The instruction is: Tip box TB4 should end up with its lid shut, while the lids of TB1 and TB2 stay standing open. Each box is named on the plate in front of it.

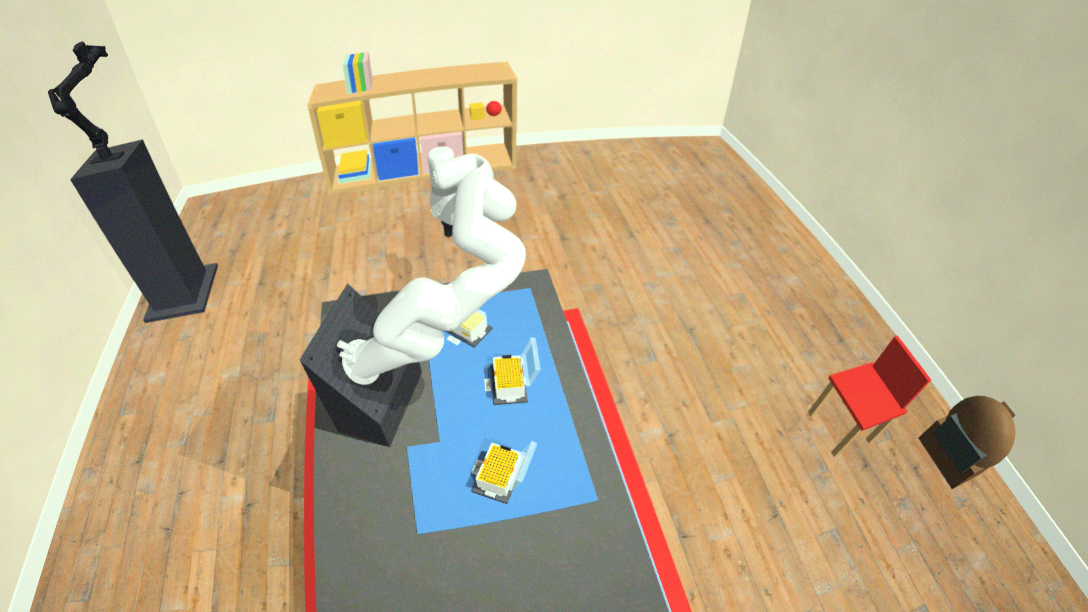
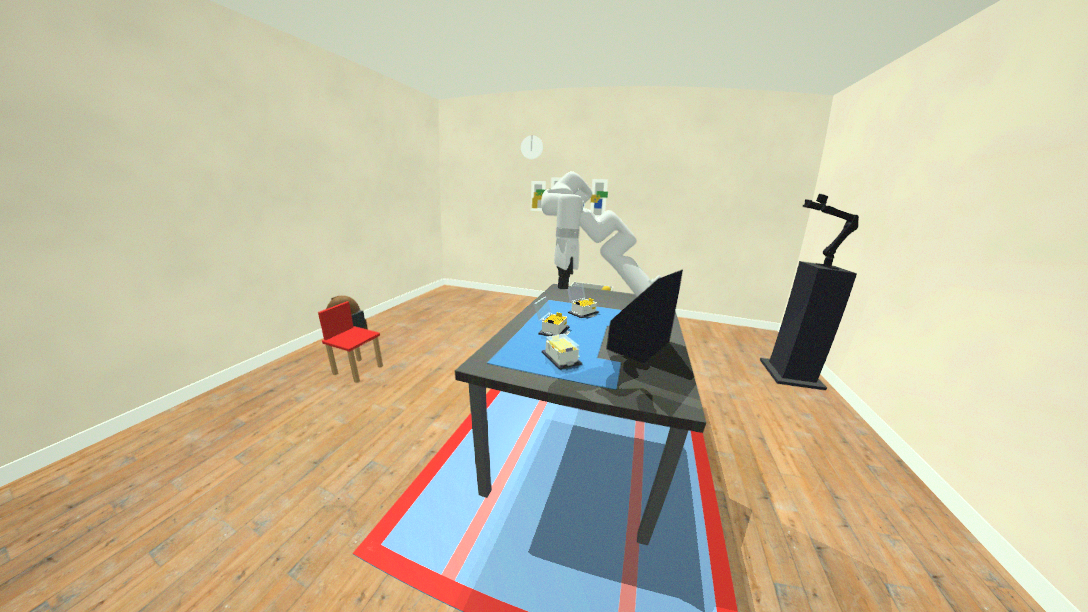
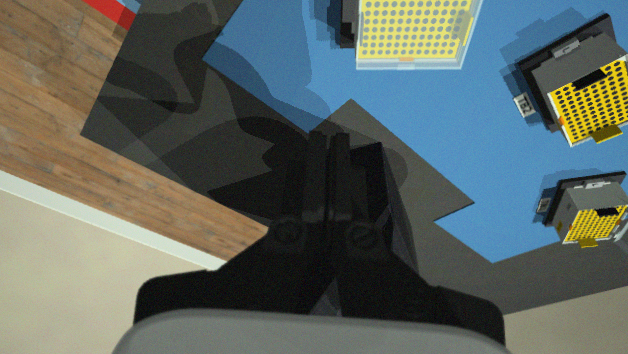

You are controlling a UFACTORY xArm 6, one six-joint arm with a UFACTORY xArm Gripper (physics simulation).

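Places are measured from the arm's base along level axes (x right, y back, z down), in millimetres.
Where they show: gripper, fingertip midpoint: [image 1: 450,234] [image 2: 562,288] [image 3: 326,155]; arm's base, origin of the base link: [image 1: 360,362] [image 2: 648,294].
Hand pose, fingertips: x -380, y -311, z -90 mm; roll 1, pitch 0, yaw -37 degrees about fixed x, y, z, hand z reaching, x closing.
Note:
Each offset is from my fingertips to the centre of the thing. "spot": to the spot under its first point. Level surfaces: height alone.
TB4, the white tip box {dx +118, dy -3, dz +288 mm} [image 1: 473,325] [image 2: 563,351] [image 3: 407,30] with pale yellow tips, has its clear lid down flat over them; its plate is not readable here. TB2, the middle box {dx +368, dy -108, dz +262 mm} [image 1: 509,378] [image 2: 553,324] [image 3: 595,102], has its clear lid {spot: dx +371, dy -179, dz +230 mm} [image 1: 531,361] standing open; its plate {spot: dx +360, dy -42, dz +324 mm} [image 3: 525,105] reads TB2. TB1, the farthest box from TB4 {dx +674, dy -12, dz +262 mm} [image 1: 499,468] [image 2: 584,307] [image 3: 592,225], also has its lid {dx +710, dy -68, dz +222 mm} [image 1: 526,465] [image 2: 577,293] standing open; its plate is too small to read. My gripper [image 1: 448,229] [image 2: 563,283] [image 3: 326,155] is shut and empty, raised apart from all the boxes.
The boxes stand on a blue mat {dz +326 mm} [image 1: 456,502] [image 2: 524,353] [image 3: 400,110] on the dark table {dz +329 mm} [image 1: 365,563] [image 2: 661,403]. The arm rises from a black slanted pedestal [image 1: 342,403] [image 2: 646,319] beside the mat. A shelf unit [image 1: 437,76] stands by the wall.

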